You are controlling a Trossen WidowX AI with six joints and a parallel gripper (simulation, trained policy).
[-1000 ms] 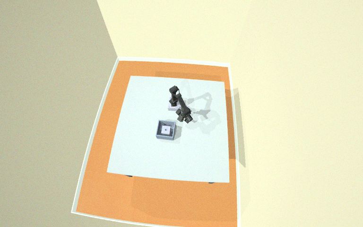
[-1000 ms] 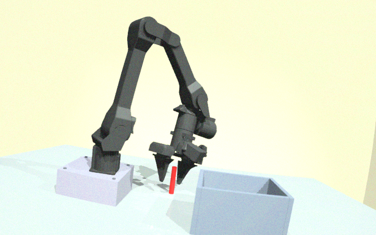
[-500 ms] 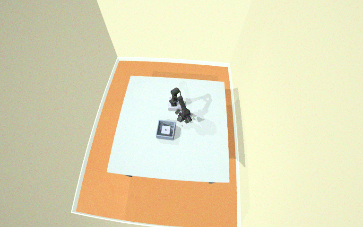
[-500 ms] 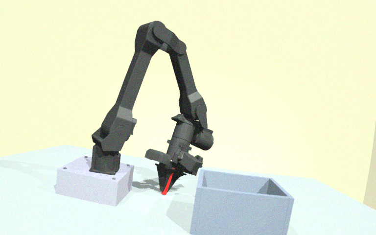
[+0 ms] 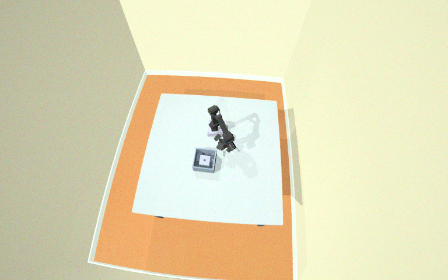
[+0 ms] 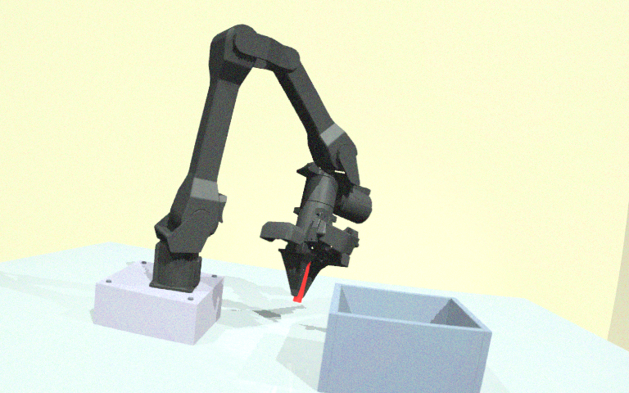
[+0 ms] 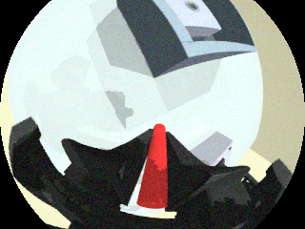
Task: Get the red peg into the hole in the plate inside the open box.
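Right now my gripper tip is 150 mm to the left of the plate, 130 mm short of it and 10 mm above it. Round my gripper tip: red peg 30 mm above, 10 mm to the left, 10 mm ahead; grey box 150 mm to the right, 130 mm ahead, 30 mm below.
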